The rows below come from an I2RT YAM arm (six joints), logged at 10 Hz.
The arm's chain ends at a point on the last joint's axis. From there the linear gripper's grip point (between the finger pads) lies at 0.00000 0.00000 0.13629 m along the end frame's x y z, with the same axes.
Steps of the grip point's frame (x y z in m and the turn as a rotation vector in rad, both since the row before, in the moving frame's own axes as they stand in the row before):
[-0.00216 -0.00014 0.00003 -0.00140 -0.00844 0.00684]
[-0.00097 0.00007 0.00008 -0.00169 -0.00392 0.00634]
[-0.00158 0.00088 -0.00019 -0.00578 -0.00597 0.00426]
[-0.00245 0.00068 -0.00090 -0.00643 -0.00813 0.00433]
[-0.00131 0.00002 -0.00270 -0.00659 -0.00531 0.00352]
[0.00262 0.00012 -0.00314 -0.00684 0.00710 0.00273]
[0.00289 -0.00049 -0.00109 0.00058 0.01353 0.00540]
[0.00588 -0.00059 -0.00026 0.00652 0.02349 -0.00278]
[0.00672 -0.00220 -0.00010 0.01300 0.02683 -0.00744]
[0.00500 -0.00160 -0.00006 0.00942 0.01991 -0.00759]
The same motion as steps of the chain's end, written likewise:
[-0.00101 -0.00033 0.00003 -0.00140 -0.00844 0.00684]
[-0.00044 -0.00016 0.00008 -0.00169 -0.00392 0.00634]
[-0.00076 0.00009 -0.00019 -0.00578 -0.00597 0.00426]
[-0.00134 -0.00019 -0.00089 -0.00643 -0.00813 0.00433]
[-0.00058 -0.00088 -0.00270 -0.00659 -0.00531 0.00352]
[0.00165 -0.00081 -0.00313 -0.00684 0.00710 0.00273]
[0.00105 -0.00042 -0.00108 0.00058 0.01353 0.00540]
[0.00268 0.00030 -0.00022 0.00652 0.02349 -0.00278]
[0.00307 -0.00041 -0.00004 0.01300 0.02683 -0.00744]
[0.00229 -0.00031 -0.00003 0.00942 0.01991 -0.00759]

